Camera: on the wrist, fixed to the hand. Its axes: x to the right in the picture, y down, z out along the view.
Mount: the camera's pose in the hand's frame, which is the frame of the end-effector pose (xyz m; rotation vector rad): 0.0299 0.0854 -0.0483 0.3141 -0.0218 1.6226
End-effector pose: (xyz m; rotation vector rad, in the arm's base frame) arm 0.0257 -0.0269 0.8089 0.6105 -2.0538 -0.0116
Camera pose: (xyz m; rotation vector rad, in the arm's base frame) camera 0.0167 0.0463 0.8802 -0.9929 -2.0221 1.2245
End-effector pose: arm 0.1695 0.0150 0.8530 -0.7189 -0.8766 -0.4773
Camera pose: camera 0.2664 0.0343 0.8253 -0.9006 -0.1619 1.0867
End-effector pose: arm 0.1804 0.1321 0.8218 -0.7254 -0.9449 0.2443
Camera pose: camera 0.2464 0.1880 0.7667 -1.0458 -0.1119 1.7666
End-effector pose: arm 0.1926 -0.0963 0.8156 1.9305 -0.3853 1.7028
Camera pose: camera 0.1115 -0.1351 0.8650 -1.0863 1.3489 -1.6177
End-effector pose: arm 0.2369 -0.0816 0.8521 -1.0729 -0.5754 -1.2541
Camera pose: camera 0.3161 -0.1424 0.8287 -0.8640 0.1777 0.2705
